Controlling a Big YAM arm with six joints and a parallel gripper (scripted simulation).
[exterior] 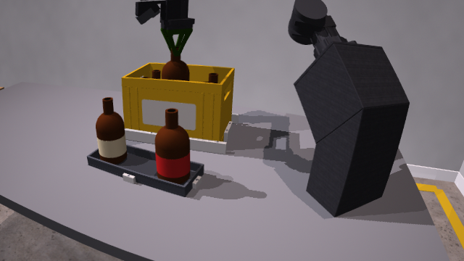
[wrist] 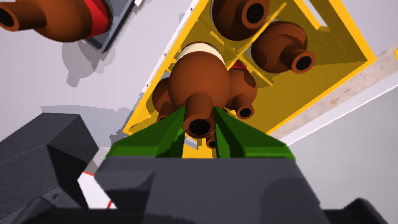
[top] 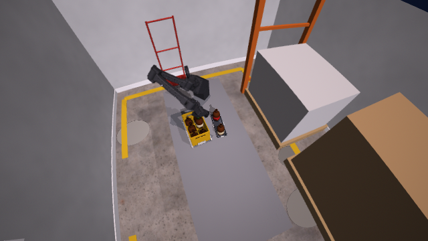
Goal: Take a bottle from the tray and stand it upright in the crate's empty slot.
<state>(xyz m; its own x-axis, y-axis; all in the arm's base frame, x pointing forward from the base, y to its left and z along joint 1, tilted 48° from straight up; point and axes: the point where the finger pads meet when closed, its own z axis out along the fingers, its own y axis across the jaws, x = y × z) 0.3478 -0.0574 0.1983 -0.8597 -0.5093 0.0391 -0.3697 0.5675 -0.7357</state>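
Right now the yellow crate is 1 cm behind my hand, 4 cm to the right of it and 15 cm below it. The rest, counted from my hand: dark tray (6 cm ahead, 18 cm to the left, 23 cm below).
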